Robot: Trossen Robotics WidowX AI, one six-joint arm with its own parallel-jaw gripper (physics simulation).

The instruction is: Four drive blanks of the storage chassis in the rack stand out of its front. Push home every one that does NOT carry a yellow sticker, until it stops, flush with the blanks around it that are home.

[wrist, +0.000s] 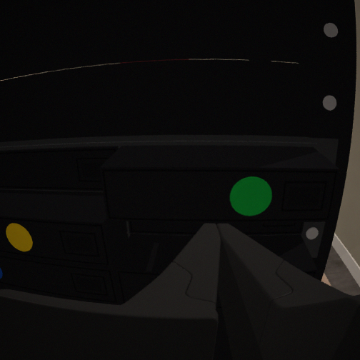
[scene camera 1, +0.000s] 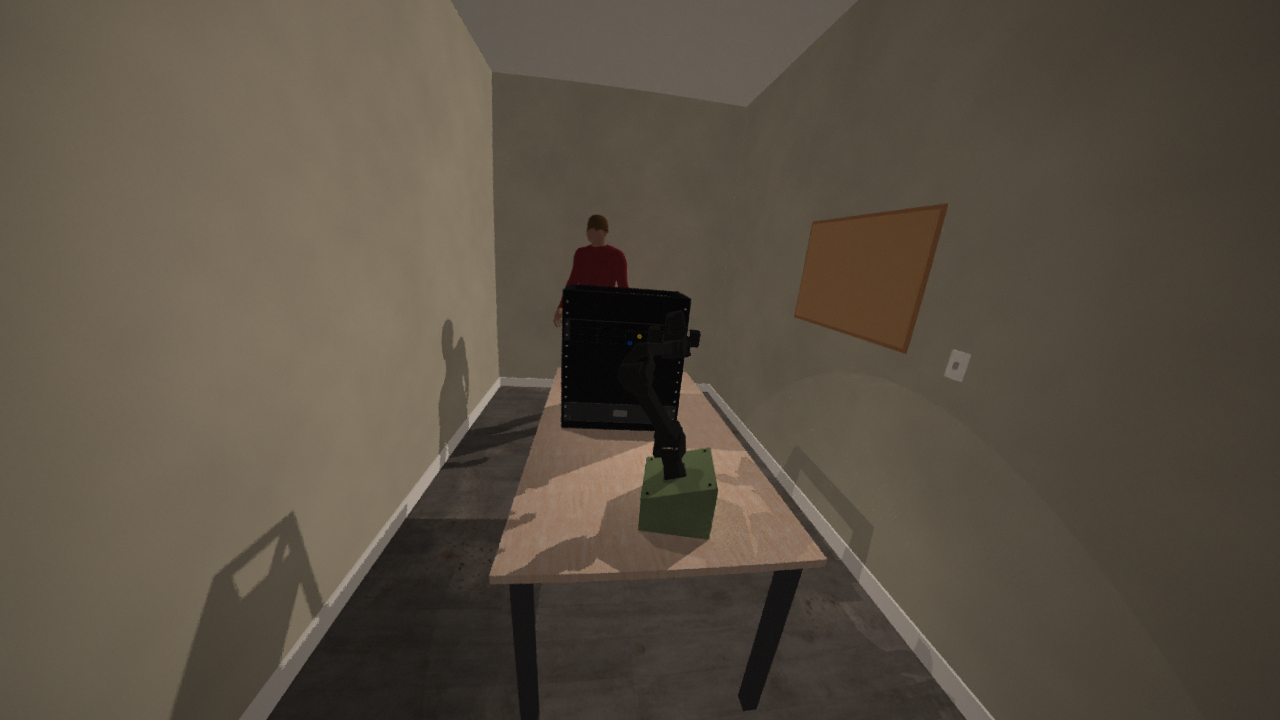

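Pixels of known places: arm's base, link origin: [scene camera 1: 674, 472].
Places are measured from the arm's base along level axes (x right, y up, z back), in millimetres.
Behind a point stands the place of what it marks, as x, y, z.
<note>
The black rack [scene camera 1: 565, 376] @(-426, 109, -451) [wrist: 345, 65] stands on the table; its chassis [wrist: 220, 141] holds the blanks. In the wrist view a blank with a green sticker [wrist: 170, 195] stands well out at upper right, its top face visible. A blank with a yellow sticker [wrist: 50, 240] also stands out at left. A blank with a blue sticker [wrist: 55, 280] is below it; its depth is unclear. Under the green-stickered blank is a recessed blank, and lower a blank [wrist: 135, 285] mostly hidden by the fingers. My gripper [wrist: 214, 235] is shut and empty, its tips appearing just below the green-stickered blank's lower edge.
The green base block [scene camera 1: 677, 510] @(4, -50, 106) carries the arm on the wooden table [scene camera 1: 572, 483] @(-321, -137, -91). The arm hides part of the rack's right side in the scene view. A person in red [scene camera 1: 599, 265] stands behind the rack. Walls run along both sides, with an orange board [scene camera 1: 868, 277] at right.
</note>
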